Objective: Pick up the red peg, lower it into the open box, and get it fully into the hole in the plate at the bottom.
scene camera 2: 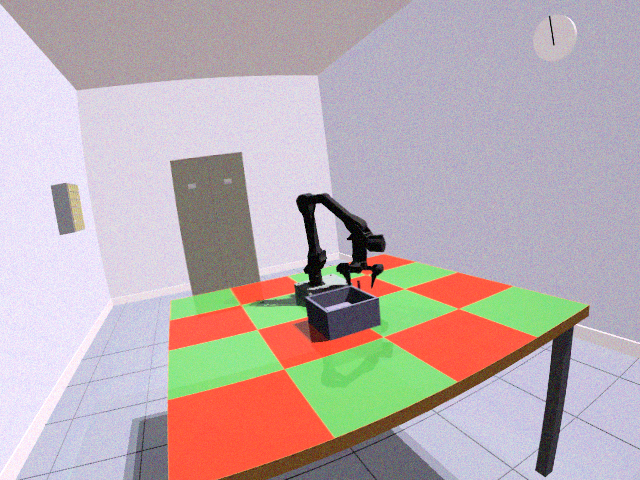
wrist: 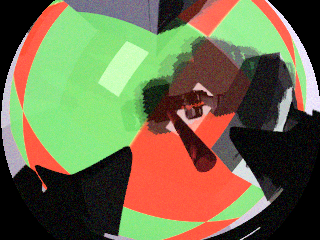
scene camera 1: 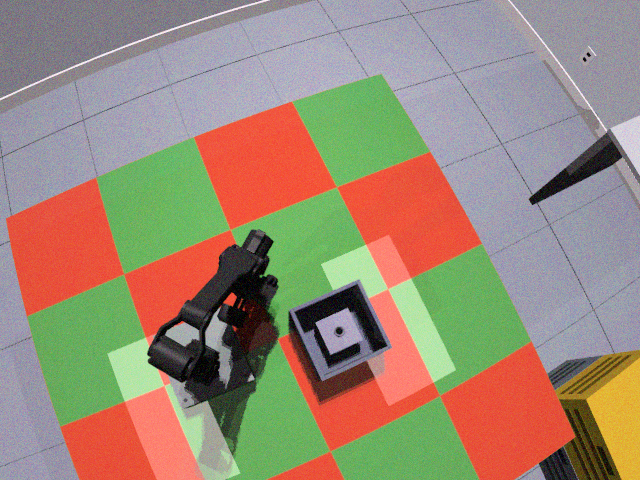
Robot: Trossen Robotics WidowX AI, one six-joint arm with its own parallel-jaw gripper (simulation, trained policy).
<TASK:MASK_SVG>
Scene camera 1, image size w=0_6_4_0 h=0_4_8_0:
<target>gripper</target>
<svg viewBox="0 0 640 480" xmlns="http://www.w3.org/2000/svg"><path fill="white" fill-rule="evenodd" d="M267 255L264 258L265 263L254 279L252 286L245 291L238 291L235 294L237 298L233 306L222 303L217 315L219 321L240 329L243 327L247 317L247 313L243 311L247 299L253 299L261 306L270 304L279 286L277 285L277 278L273 275L260 278L260 275L264 275L269 263Z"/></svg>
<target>grey box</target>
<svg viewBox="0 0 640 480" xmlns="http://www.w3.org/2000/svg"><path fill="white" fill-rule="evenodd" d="M360 279L307 303L295 306L288 311L291 324L319 382L323 382L338 373L353 368L380 353L393 349ZM348 308L363 340L329 356L314 324Z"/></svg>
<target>light plate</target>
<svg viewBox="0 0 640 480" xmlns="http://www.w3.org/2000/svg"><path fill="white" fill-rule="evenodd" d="M348 308L314 324L329 356L363 340Z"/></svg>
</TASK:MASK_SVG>
